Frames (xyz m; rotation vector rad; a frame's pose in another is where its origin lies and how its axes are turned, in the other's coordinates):
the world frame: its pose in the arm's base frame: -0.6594 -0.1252 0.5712 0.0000 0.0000 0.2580
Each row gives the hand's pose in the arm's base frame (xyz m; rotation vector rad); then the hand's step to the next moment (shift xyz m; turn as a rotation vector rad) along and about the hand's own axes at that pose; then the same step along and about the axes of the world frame.
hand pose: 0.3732 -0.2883 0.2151 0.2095 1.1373 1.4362
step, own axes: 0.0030 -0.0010 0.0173 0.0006 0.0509 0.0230
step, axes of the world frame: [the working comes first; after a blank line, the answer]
step, axes of the arm's base frame: 0.0121 0.0110 0.0065 -0.0176 0.0229 0.0478

0.0145 0.0075 0.0065 -0.0111 0.0266 0.0478
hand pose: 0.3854 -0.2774 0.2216 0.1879 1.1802 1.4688
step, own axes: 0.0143 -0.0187 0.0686 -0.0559 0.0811 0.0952
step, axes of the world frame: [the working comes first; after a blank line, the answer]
step, axes of the arm's base frame: 0.0554 0.0453 0.0119 0.0299 0.0218 0.1319

0.0651 0.0296 0.0119 0.0344 0.0134 0.1319
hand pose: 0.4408 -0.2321 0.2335 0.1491 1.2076 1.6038
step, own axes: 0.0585 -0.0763 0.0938 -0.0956 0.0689 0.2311
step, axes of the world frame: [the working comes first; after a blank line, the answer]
step, axes of the arm's base frame: 0.0843 0.0970 -0.0391 0.1397 0.0733 0.2059

0.1062 0.0723 -0.0391 0.1538 0.0352 0.2059
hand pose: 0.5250 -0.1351 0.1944 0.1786 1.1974 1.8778
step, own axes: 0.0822 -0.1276 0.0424 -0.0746 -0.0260 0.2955
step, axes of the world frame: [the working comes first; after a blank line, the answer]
step, axes of the arm's base frame: 0.0484 0.1077 -0.1044 0.2174 0.1458 0.1581

0.0743 0.0918 -0.1044 0.2475 0.0855 0.1581
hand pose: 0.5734 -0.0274 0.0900 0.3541 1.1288 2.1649
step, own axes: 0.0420 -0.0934 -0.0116 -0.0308 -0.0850 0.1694
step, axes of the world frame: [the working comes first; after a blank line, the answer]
step, axes of the arm's base frame: 0.0031 0.0588 -0.0846 0.1460 0.1202 0.0335

0.0180 0.0561 -0.0846 0.1718 0.0789 0.0335
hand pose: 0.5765 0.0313 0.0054 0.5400 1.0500 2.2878
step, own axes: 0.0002 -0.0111 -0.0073 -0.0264 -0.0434 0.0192
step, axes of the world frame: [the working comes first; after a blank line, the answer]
step, axes of the arm's base frame: -0.0007 0.0020 -0.0131 0.0448 0.0172 -0.0254

-0.0002 0.0021 -0.0131 0.0477 0.0052 -0.0254
